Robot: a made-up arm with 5 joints.
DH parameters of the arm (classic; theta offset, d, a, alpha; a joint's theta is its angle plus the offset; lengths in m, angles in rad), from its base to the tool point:
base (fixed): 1.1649 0 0.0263 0
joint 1: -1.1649 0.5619 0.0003 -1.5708
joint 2: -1.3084 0 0.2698 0
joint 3: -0.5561 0 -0.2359 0
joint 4: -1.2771 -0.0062 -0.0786 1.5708
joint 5: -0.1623 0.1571 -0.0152 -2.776
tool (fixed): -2.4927 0.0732 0 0
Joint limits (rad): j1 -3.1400..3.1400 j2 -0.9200..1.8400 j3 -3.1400..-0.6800 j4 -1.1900..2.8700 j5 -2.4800..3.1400
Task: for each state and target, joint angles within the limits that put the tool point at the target. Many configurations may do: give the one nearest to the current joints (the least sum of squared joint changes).
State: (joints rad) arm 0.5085 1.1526 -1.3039 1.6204 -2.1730
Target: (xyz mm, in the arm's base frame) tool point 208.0 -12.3 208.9
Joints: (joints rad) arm -0.1005 1.5779 -1.4128 1.4383 -2.2804
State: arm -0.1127 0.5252 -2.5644 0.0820 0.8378
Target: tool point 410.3 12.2 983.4
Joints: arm -0.0424 0.8112 -2.8046 -0.3817 0.8280
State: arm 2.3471 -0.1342 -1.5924 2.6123 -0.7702
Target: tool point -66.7 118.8 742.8
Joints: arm 2.0733 -0.4077 -0.8465 2.6670 -0.7380
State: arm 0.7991 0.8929 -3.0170 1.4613 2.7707
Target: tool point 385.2 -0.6 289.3
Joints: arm 0.0310 1.4629 -2.0789 2.0699 2.8501
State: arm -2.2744 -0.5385 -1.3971 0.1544 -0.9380
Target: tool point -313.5 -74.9 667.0
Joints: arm -2.8973 -0.1289 -0.6800 0.3817 -1.0198
